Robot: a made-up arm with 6 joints. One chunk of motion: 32 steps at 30 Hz.
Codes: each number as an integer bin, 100 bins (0 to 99) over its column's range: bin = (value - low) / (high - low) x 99, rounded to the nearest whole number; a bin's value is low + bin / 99 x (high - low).
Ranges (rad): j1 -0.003..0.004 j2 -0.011..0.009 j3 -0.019..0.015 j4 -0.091..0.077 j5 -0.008..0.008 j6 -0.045..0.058
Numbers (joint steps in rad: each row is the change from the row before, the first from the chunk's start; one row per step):
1: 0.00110 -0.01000 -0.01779 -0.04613 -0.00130 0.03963
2: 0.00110 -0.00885 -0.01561 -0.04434 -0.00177 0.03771
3: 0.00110 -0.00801 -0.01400 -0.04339 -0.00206 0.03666
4: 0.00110 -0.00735 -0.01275 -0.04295 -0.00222 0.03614
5: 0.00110 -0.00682 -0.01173 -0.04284 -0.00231 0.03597
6: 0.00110 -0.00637 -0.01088 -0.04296 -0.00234 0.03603
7: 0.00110 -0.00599 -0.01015 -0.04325 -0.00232 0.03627
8: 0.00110 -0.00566 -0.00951 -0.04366 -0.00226 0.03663
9: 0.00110 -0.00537 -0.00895 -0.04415 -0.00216 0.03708
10: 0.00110 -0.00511 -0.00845 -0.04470 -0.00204 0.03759
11: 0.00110 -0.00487 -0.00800 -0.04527 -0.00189 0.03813
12: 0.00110 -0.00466 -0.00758 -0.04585 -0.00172 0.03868
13: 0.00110 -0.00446 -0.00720 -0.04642 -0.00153 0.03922
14: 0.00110 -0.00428 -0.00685 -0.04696 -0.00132 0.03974
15: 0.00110 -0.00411 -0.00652 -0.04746 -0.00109 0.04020
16: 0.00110 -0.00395 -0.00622 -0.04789 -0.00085 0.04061
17: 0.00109 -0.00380 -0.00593 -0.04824 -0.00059 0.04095
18: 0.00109 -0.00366 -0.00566 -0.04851 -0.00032 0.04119
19: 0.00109 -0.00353 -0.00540 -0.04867 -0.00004 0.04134
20: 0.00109 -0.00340 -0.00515 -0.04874 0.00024 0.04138
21: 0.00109 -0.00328 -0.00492 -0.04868 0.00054 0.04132
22: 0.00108 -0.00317 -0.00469 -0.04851 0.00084 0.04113
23: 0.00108 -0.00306 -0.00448 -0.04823 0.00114 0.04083
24: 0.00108 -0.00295 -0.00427 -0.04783 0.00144 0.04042
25: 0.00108 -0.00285 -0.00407 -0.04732 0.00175 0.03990
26: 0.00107 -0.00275 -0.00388 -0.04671 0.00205 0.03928
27: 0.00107 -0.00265 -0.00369 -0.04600 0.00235 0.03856
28: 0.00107 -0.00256 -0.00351 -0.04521 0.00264 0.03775
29: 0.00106 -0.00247 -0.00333 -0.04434 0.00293 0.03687
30: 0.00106 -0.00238 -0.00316 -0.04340 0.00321 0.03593
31: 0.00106 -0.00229 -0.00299 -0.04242 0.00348 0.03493
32: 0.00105 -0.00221 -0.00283 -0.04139 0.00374 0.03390
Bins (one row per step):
1: 58 5 4 26 41 81
2: 58 11 10 27 39 79
3: 58 15 15 28 37 78
4: 58 18 18 28 36 78
5: 58 21 21 28 35 78
6: 58 23 24 28 35 78
7: 58 25 26 28 35 78
8: 58 26 28 28 36 78
9: 58 28 29 28 36 79
10: 58 29 31 27 37 79
11: 58 30 32 27 38 80
12: 58 31 33 27 39 80
13: 58 32 34 26 40 81
14: 58 33 35 26 41 81
15: 58 34 36 26 43 82
16: 58 35 37 25 44 82
17: 58 36 38 25 46 83
18: 58 36 39 25 48 83
19: 58 37 40 25 49 83
20: 58 38 40 25 51 83
21: 58 38 41 25 53 83
22: 58 39 42 25 55 83
23: 58 39 42 25 57 82
24: 58 40 43 25 58 82
25: 58 40 43 26 60 82
26: 58 41 44 26 62 81
27: 58 41 45 27 64 80
28: 58 42 45 27 66 80
29: 57 42 46 27 68 79
30: 57 43 46 28 69 78
31: 57 43 47 29 71 77
32: 57 44 47 29 73 76

